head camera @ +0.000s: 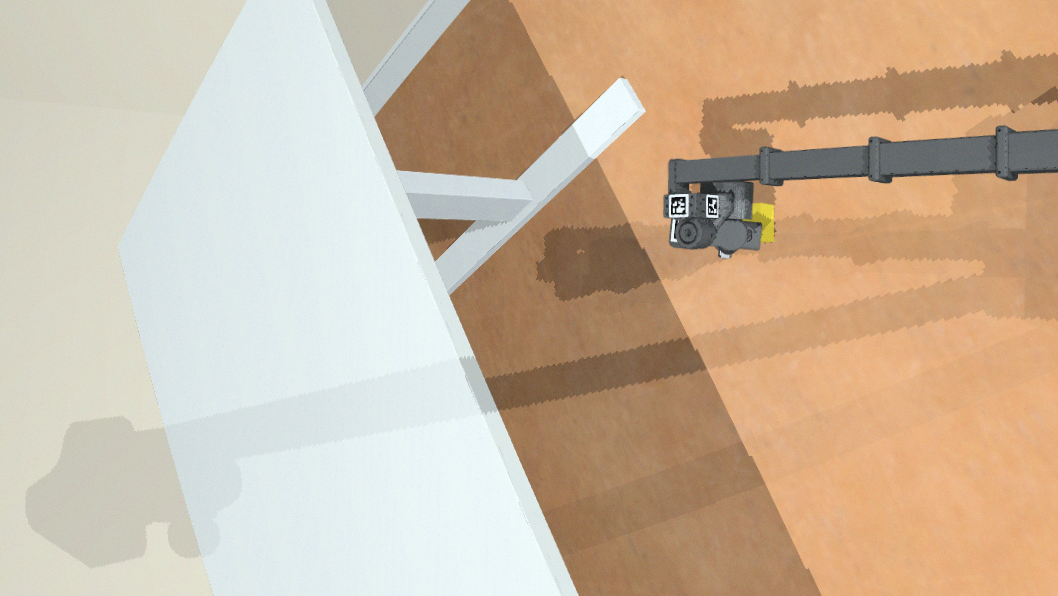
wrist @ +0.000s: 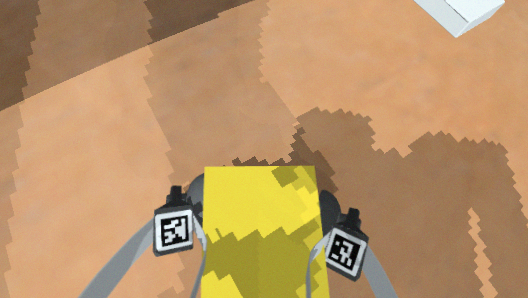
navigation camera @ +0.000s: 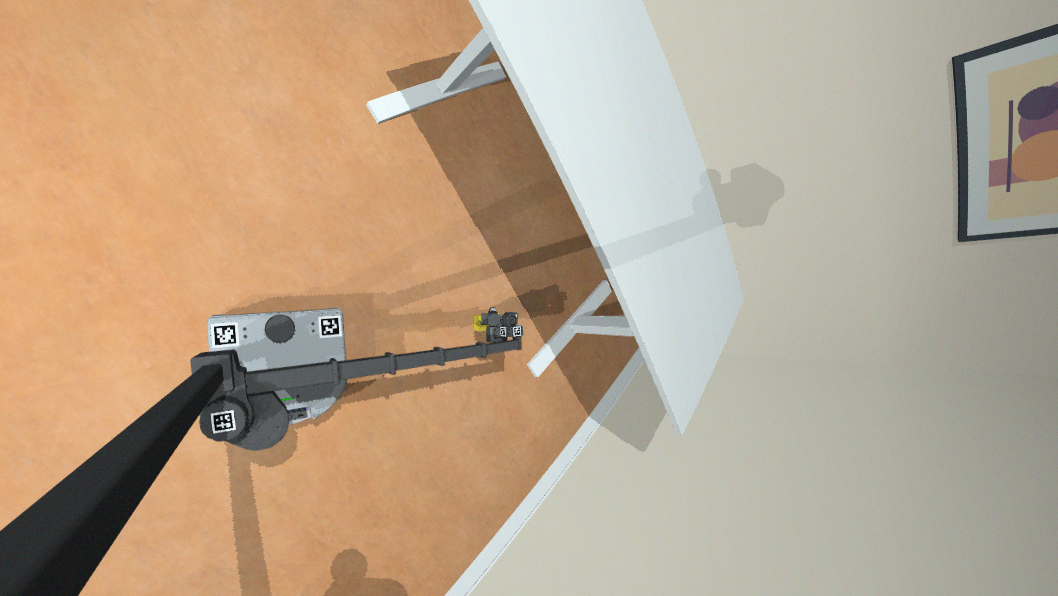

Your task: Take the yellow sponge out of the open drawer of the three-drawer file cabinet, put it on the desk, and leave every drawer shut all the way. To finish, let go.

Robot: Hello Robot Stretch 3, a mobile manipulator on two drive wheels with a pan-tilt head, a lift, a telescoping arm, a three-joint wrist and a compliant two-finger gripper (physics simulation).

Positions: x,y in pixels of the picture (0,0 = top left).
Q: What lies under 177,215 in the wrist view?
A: The gripper.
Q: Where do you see a white desk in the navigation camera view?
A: At 598,89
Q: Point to a yellow sponge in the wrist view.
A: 261,222
